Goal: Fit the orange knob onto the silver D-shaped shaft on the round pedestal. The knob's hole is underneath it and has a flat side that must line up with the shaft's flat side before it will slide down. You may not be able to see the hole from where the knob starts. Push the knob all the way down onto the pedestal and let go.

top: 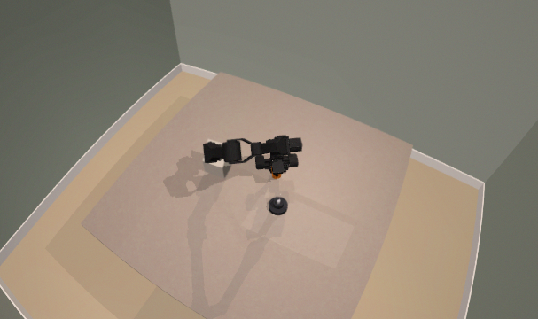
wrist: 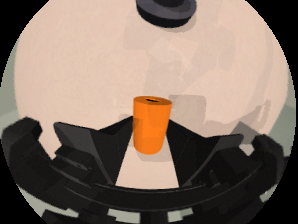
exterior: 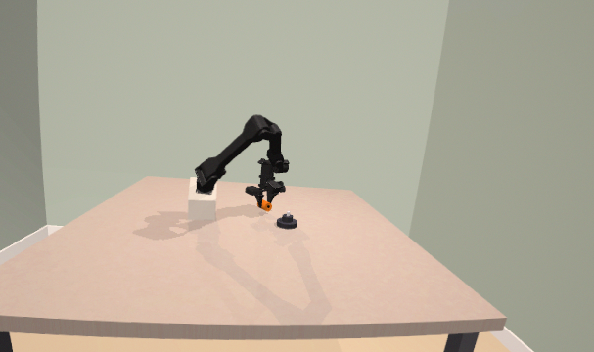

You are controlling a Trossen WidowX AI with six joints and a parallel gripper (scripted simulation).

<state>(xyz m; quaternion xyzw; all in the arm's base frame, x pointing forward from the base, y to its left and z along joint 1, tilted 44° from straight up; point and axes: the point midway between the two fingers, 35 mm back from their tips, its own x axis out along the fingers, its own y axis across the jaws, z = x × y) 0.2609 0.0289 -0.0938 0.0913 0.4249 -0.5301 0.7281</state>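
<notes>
Right now the orange knob is 1 cm to the left of my gripper tip, 1 cm behind it and 1 cm above it. The rest, counted from my gripper tip: round pedestal: 15 cm to the right, 8 cm ahead, 1 cm above.
</notes>
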